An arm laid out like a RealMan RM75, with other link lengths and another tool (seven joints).
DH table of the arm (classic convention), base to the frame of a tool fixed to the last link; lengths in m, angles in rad. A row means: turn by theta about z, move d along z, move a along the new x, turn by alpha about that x. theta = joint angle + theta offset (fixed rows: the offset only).
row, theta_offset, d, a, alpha
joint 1, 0.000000, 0.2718, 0.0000, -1.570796
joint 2, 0.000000, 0.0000, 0.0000, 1.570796
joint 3, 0.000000, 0.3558, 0.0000, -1.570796
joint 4, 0.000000, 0.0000, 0.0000, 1.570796
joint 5, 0.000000, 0.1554, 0.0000, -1.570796
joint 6, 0.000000, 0.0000, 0.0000, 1.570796
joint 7, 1.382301, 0.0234, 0.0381, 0.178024
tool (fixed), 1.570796, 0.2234, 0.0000, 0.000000
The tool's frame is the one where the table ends.
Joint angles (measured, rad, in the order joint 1, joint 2, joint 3, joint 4, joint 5, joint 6, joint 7), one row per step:
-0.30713 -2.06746 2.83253 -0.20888 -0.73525 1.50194 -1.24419
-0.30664 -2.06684 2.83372 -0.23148 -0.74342 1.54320 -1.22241
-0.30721 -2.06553 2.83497 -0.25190 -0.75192 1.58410 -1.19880
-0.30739 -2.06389 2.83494 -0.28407 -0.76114 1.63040 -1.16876
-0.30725 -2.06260 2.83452 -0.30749 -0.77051 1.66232 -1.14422
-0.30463 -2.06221 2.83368 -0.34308 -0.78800 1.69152 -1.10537
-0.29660 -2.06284 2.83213 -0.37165 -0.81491 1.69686 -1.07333
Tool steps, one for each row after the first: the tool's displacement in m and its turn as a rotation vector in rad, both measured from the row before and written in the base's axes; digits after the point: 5 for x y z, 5 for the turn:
0.00495 -0.00307 0.00629 0.02126 0.01481 -0.03670
0.00553 -0.00301 0.00625 0.02202 0.01541 -0.03914
0.00453 -0.00387 0.00754 0.02827 0.02909 -0.04279
0.00288 -0.00276 0.00573 0.02419 0.02414 -0.03014
0.00011 -0.00304 0.00691 0.03872 0.04675 -0.02739
-0.00540 -0.00135 0.00662 0.04297 0.04476 0.00140

